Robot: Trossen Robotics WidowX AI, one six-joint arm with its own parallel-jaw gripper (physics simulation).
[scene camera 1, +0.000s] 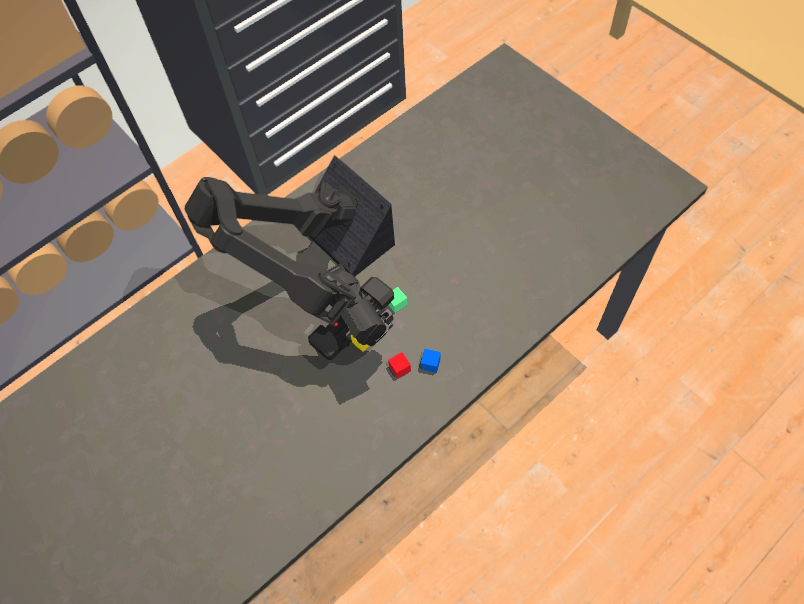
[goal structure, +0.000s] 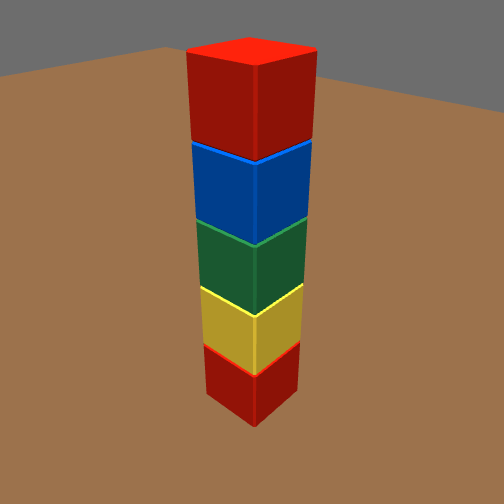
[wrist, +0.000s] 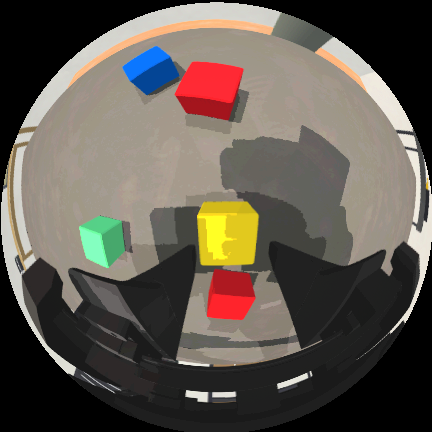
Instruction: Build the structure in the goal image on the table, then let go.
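Pixels of known places: gripper, between the fingertips: (wrist: 232, 249); arm's base, origin of its link: (scene camera 1: 343, 206).
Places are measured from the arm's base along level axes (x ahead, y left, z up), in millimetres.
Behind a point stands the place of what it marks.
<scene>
My gripper (wrist: 232, 249) {y -188, x 196, z -77 mm} is open and points down over the table, with nothing between its fingers. In the wrist view a yellow cube (wrist: 227, 239) {y -184, x 210, z -63 mm} (scene camera 1: 360, 343) lies on the table just ahead of the fingertips, and a small red cube (wrist: 231, 295) {y -185, x 163, z -64 mm} shows in the gap between the fingers, close to the yellow cube. A second red cube (scene camera 1: 399, 365) {y -187, x 312, z -64 mm} (wrist: 210, 89) {y -182, x 296, z -63 mm} and a blue cube (scene camera 1: 430, 360) {y -140, x 352, z -64 mm} (wrist: 151, 70) {y -142, x 334, z -69 mm} lie near each other, apart, farther out. A green cube (scene camera 1: 398, 299) {y -75, x 213, z -63 mm} (wrist: 102, 241) {y -90, x 210, z -65 mm} lies to the left in the wrist view. The arm partly hides the yellow cube in the scene view.
The dark table (scene camera 1: 519, 162) {y 400, x 184, z -96 mm} carries the arm and a black wedge-shaped block (scene camera 1: 373, 234) {y -13, x 96, z -2 mm} by the arm's base. A dark drawer cabinet (scene camera 1: 224, 97) stands behind the table, and a shelf rack (scene camera 1: 116, 104) with round wooden pieces stands at the left.
</scene>
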